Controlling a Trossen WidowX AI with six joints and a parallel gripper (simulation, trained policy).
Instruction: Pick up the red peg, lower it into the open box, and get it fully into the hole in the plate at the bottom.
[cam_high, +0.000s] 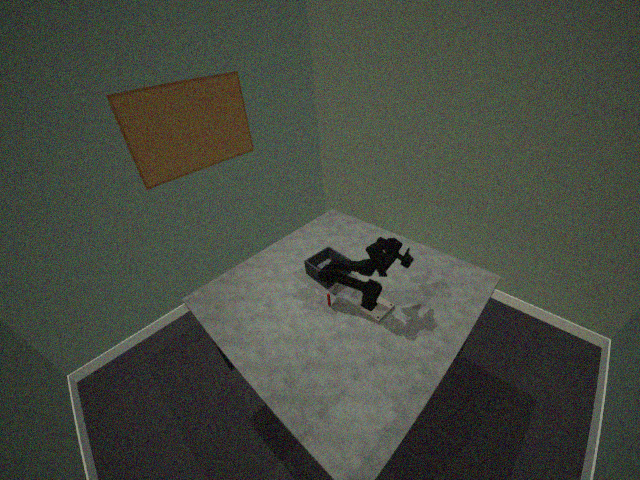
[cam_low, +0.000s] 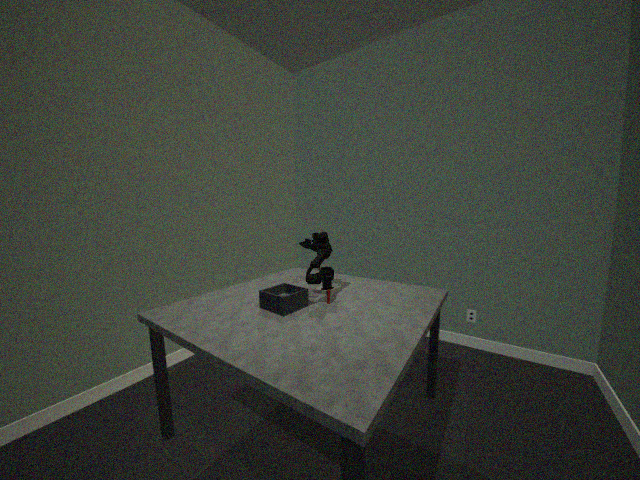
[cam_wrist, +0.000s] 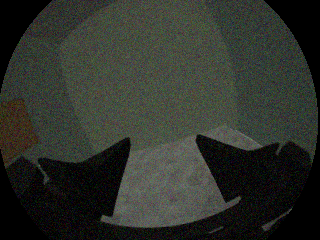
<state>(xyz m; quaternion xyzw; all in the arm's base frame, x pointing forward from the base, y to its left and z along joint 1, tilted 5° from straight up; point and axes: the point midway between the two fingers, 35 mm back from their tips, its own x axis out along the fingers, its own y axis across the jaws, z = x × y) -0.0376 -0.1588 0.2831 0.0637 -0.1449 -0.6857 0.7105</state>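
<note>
Right now my gripper tip is 32 cm to the right of the red peg, 25 cm above it and 22 cm short of it. Round my gripper tip: dark box: 38 cm ahead, 27 cm below, 13 cm to the left.
</note>
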